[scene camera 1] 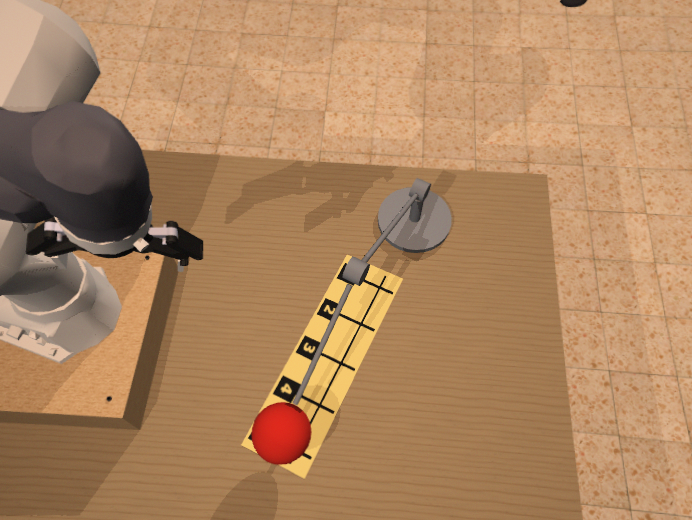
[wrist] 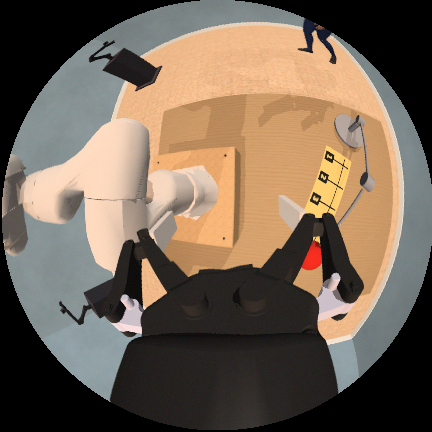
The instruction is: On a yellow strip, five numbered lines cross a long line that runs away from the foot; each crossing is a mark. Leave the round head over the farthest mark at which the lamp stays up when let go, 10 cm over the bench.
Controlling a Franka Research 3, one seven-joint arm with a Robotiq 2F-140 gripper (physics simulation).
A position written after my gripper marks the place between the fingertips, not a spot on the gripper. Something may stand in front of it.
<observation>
In view: my gripper (scene camera 1: 124,260), a round red head (scene camera 1: 281,433), a yellow strip (scene camera 1: 366,305) and a round grey foot (scene camera 1: 425,225).
My gripper also shows in the wrist view (wrist: 225,212). The yellow strip shows as well in the wrist view (wrist: 331,178).
</observation>
